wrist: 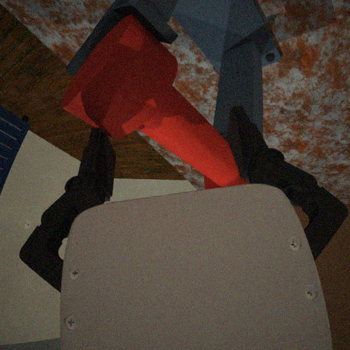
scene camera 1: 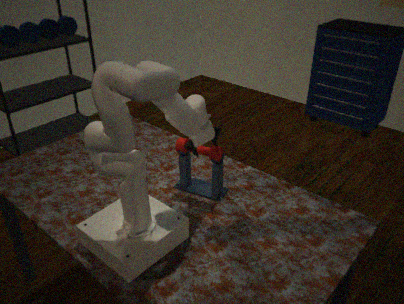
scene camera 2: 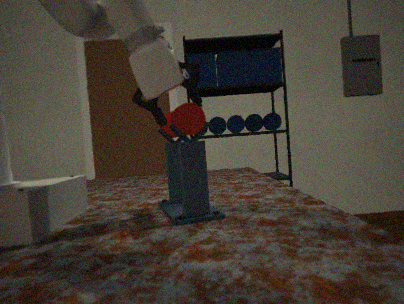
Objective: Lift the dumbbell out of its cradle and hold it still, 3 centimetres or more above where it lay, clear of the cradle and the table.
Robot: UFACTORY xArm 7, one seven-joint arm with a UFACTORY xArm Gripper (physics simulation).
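Places are measured from the arm's base along level axes (x right, y ahead, z up), in metres.
Where they show: gripper, between the fingertips: (scene camera 1: 205,149); arm's base, origin of its link: (scene camera 1: 139,225).
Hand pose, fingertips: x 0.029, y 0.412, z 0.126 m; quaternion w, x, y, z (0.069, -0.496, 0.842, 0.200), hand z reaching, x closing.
Each offset is from my fingertips to the centre of the thing. Level surfaces: height alone.
The red dumbbell @(dx -0.032, dy -0.001, dz -0.010 m) (scene camera 1: 216,152) (scene camera 2: 188,119) (wrist: 185,140) lies level across the two posts of the blue-grey cradle @(dx -0.022, dy +0.000, dz -0.116 m) (scene camera 1: 217,175) (scene camera 2: 195,175) (wrist: 242,75), its round heads in the forked tops. My gripper (scene camera 1: 205,143) (scene camera 2: 181,114) (wrist: 168,130) is open and tilted over the dumbbell. In the wrist view the handle runs slantwise across the gap between the fingers. One fingertip shows beside the nearer part of the handle, by a cradle post; the other shows by the edge of the larger-looking head. The gripper's housing hides the dumbbell's near end there. Whether a finger touches the dumbbell cannot be told.
The cradle stands on the mottled table @(dz -0.213 m) (scene camera 1: 280,225) (scene camera 2: 275,255) (wrist: 310,90), in front of the white robot base (scene camera 1: 130,250) (scene camera 2: 60,210). A blue drawer cabinet (scene camera 1: 350,75) (wrist: 10,145) and a dark shelf rack (scene camera 1: 45,92) (scene camera 2: 285,100) stand beyond the table.
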